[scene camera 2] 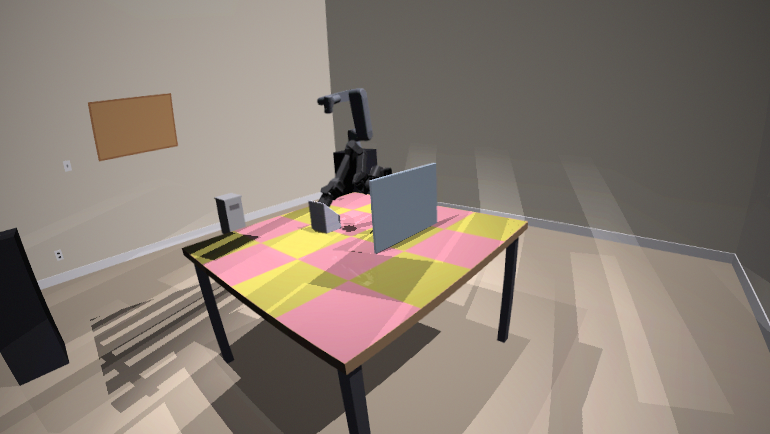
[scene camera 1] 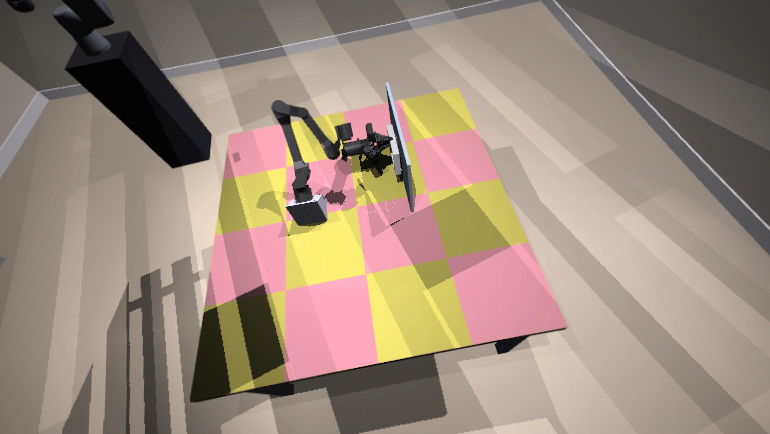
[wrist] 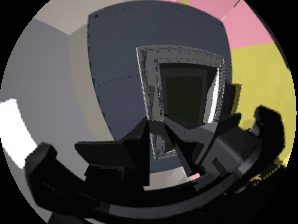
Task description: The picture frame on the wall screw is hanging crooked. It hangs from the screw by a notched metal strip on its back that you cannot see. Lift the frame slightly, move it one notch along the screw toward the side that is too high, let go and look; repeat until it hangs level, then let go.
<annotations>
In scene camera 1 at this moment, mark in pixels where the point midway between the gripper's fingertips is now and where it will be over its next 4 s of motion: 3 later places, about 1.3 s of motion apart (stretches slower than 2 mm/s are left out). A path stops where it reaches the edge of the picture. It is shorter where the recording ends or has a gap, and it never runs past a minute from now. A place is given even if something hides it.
The gripper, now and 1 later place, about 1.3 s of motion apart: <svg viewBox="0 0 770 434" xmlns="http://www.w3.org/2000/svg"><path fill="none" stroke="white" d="M393 140L363 138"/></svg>
</annotations>
